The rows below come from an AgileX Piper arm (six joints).
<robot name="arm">
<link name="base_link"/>
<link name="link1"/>
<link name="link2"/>
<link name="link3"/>
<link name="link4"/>
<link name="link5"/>
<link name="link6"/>
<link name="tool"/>
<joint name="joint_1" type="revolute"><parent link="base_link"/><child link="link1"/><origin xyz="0 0 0.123" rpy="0 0 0"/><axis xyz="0 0 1"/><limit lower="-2.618" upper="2.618"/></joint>
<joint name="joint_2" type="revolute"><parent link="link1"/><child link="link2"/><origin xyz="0 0 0" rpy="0 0 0"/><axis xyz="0 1 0"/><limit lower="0" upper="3.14"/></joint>
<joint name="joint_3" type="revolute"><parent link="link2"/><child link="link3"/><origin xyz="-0.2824 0 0.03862" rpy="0 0 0"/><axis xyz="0 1 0"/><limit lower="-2.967" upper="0"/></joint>
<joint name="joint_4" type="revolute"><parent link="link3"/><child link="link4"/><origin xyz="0.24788 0 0.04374" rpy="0 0 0"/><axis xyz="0.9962 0 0.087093"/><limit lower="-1.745" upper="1.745"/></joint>
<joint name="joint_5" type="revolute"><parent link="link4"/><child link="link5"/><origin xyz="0 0 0" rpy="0 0 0"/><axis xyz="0 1 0"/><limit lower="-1.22" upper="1.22"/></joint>
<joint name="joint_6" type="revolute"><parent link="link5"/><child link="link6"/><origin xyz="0.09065 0 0.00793" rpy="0 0 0"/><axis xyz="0.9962 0 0.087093"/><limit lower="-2.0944" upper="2.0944"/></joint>
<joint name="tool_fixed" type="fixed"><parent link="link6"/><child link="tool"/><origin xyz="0 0 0" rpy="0 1.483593 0"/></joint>
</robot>
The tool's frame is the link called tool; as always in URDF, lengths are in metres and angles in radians.
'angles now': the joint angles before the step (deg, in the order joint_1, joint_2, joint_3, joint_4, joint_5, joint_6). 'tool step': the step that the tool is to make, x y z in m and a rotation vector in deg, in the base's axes. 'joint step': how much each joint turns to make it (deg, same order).
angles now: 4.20, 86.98, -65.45, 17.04, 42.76, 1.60
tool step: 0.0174, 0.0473, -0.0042, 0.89, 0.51, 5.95
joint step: 7.73, 5.36, -5.19, -0.13, -0.22, 2.12
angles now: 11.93, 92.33, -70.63, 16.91, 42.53, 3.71
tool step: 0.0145, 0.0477, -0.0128, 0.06, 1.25, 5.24
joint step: 6.88, 6.38, -5.29, -0.70, -0.31, 2.10
